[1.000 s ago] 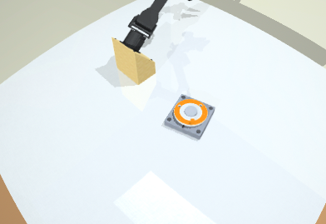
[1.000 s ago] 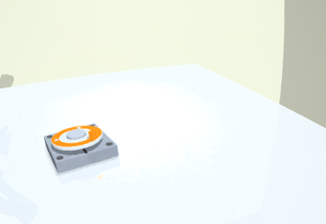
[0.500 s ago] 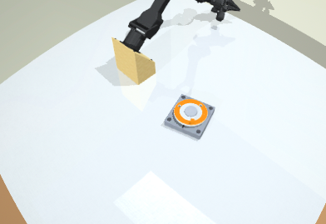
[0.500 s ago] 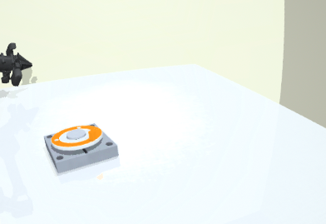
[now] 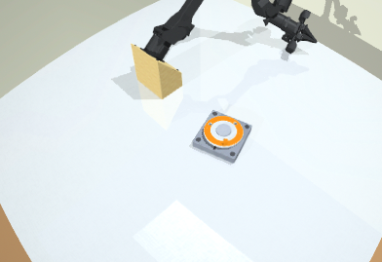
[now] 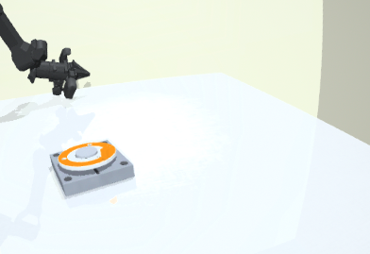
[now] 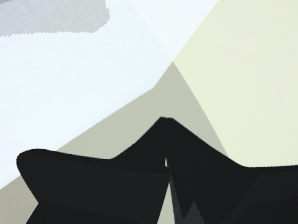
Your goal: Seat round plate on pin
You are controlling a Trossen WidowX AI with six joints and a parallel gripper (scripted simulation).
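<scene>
Now: the round plate 5 cm ahead of my gripper tip, 56 cm to the right of it and 3 cm below it.
</scene>
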